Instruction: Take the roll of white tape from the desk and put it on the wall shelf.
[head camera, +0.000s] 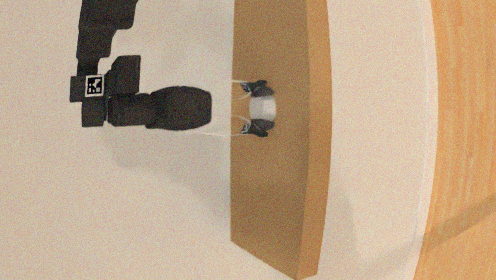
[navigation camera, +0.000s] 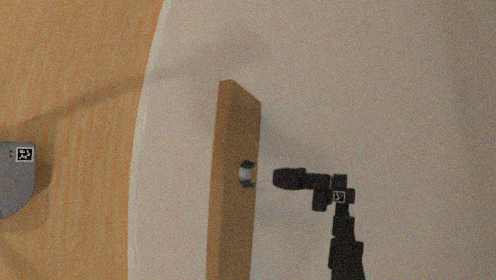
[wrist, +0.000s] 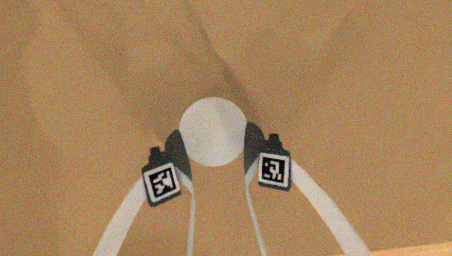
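Observation:
The roll of white tape is between the two dark finger pads of my gripper, which is shut on it. The pads touch its left and right sides in the wrist view. The tape and fingertips are over the top of the brown wall shelf, inside its edges in the head view. Whether the underside of the tape touches the shelf is hidden. The desk does not show in these views.
The pale wall runs behind the shelf, beside my dark wrist and arm. The wooden floor lies below. My grey base stands at the left edge of the navigation view.

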